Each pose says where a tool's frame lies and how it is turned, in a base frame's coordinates. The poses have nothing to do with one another.
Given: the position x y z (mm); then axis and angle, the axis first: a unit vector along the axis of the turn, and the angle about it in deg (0 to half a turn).
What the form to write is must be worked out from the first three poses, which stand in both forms.
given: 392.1 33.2 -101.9 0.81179 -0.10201 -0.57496 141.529
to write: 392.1 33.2 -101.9 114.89 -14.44 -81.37
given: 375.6 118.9 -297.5 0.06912 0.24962 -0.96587 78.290
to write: 375.6 118.9 -297.5 5.41 19.54 -75.62
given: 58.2 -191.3 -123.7 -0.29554 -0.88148 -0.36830 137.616
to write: 58.2 -191.3 -123.7 -40.67 -121.31 -50.68
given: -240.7 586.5 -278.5 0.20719 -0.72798 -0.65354 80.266
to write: -240.7 586.5 -278.5 16.63 -58.43 -52.46
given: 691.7 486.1 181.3 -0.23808 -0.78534 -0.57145 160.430
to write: 691.7 486.1 181.3 -38.20 -125.99 -91.68
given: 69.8 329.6 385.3 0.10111 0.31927 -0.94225 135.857
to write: 69.8 329.6 385.3 13.74 43.38 -128.01
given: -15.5 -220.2 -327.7 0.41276 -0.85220 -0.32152 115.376
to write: -15.5 -220.2 -327.7 47.62 -98.32 -37.10
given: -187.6 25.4 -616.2 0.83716 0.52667 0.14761 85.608
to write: -187.6 25.4 -616.2 71.67 45.09 12.64
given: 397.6 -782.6 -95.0 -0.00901 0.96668 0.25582 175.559
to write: 397.6 -782.6 -95.0 -1.58 169.71 44.91
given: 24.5 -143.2 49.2 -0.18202 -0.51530 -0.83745 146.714
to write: 24.5 -143.2 49.2 -26.71 -75.60 -122.87
